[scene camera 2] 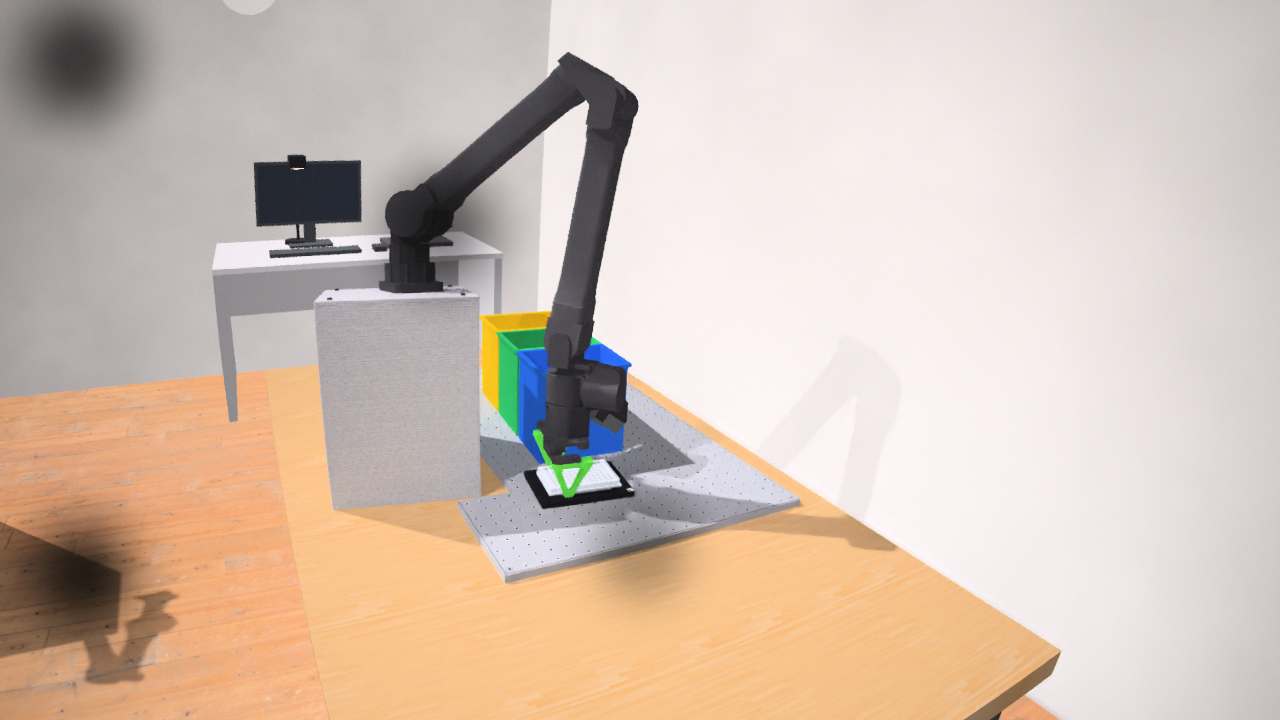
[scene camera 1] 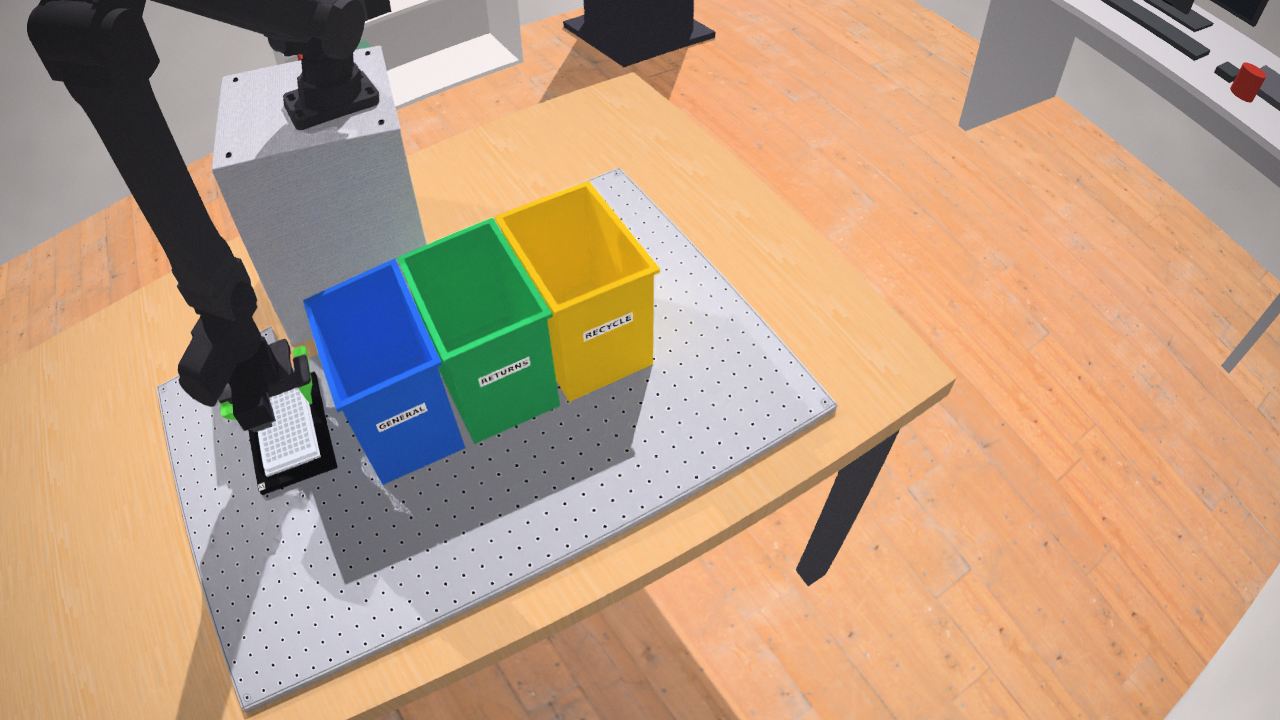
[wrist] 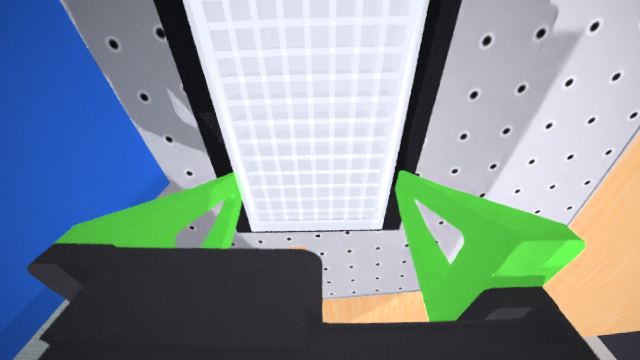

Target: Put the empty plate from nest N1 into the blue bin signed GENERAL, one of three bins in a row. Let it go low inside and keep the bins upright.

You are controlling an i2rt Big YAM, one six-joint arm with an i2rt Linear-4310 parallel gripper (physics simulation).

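Where they show: gripper, fingertip midpoint: [scene camera 2: 560, 483] [scene camera 1: 281, 411] [wrist: 319, 179]; arm's base at its link origin: [scene camera 2: 410, 290] [scene camera 1: 330, 103].
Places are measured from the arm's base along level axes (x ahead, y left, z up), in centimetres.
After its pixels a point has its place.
Observation:
The white gridded plate [scene camera 1: 290, 440] @[x 24.5, y -23.9, z -29.0 cm] [scene camera 2: 597, 476] @[x 24.0, y -26.3, z -28.7 cm] [wrist: 310, 115] @[x 22.7, y -24.2, z -28.7 cm] lies flat in the black nest [scene camera 1: 325, 452] @[x 28.3, y -20.1, z -30.0 cm] [scene camera 2: 537, 492] @[x 13.3, y -24.7, z -30.1 cm] [wrist: 197, 90] @[x 24.6, y -19.1, z -30.0 cm], left of the bins in scene camera 1. My gripper [scene camera 1: 266, 401] @[x 18.3, y -23.6, z -30.0 cm] [scene camera 2: 561, 474] @[x 18.3, y -23.6, z -30.0 cm] [wrist: 319, 179] @[x 18.3, y -23.6, z -30.0 cm] points down and is open. Its green fingers stand on either side of the plate's near end in the wrist view, with no grip on it. The fingertips' exact height is hard to tell. The blue GENERAL bin [scene camera 1: 402, 429] @[x 36.9, y -9.7, z -22.2 cm] [scene camera 2: 605, 438] @[x 32.6, y -14.7, z -28.0 cm] [wrist: 50, 125] @[x 25.1, y -13.9, z -27.5 cm] stands upright, close to the nest.
The green RETURNS bin [scene camera 1: 505, 394] @[x 38.4, y 3.5, z -24.2 cm] and yellow RECYCLE bin [scene camera 1: 608, 349] @[x 39.8, y 17.0, z -24.3 cm] stand upright in a row beyond the blue bin. All stand on the perforated board [scene camera 1: 537, 546] @[x 54.0, y -2.8, z -31.2 cm] [scene camera 2: 554, 555] @[x 7.9, y -41.0, z -31.2 cm]. The grey pedestal [scene camera 1: 313, 214] @[x 8.2, y -7.7, z -10.0 cm] [scene camera 2: 402, 402] @[x -6.3, y -15.4, z -14.2 cm] carries the arm behind the row.

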